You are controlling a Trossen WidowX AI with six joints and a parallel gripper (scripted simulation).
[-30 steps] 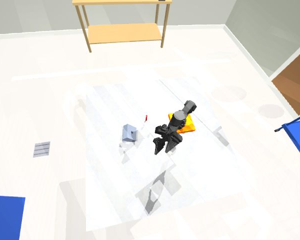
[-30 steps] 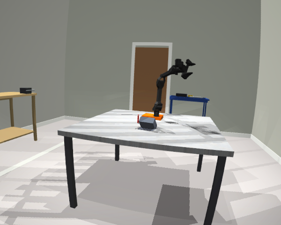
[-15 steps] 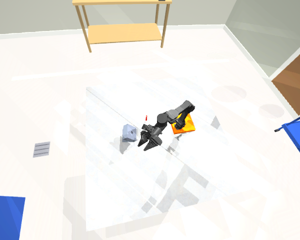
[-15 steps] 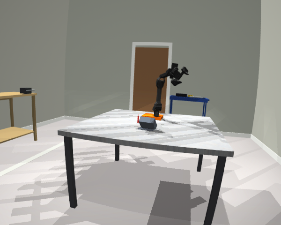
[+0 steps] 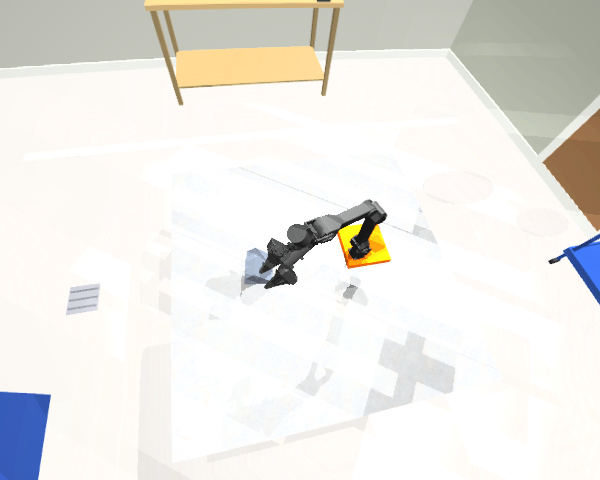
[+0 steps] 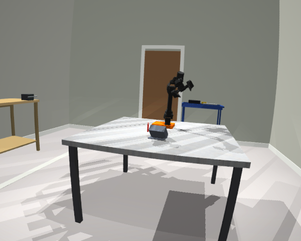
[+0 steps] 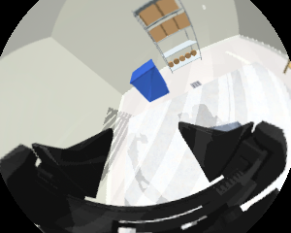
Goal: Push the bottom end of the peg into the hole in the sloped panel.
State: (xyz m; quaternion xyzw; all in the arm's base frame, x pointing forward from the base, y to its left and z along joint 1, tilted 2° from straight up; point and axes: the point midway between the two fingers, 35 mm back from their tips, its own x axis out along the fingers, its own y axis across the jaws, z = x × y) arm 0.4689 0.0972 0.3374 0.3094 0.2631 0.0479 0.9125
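Now: gripper tip 23 cm past the red peg, 29 cm to the left of it and 31 cm above it. Round my gripper tip: sloped panel 4 cm behind, 19 cm to the right, 32 cm below.
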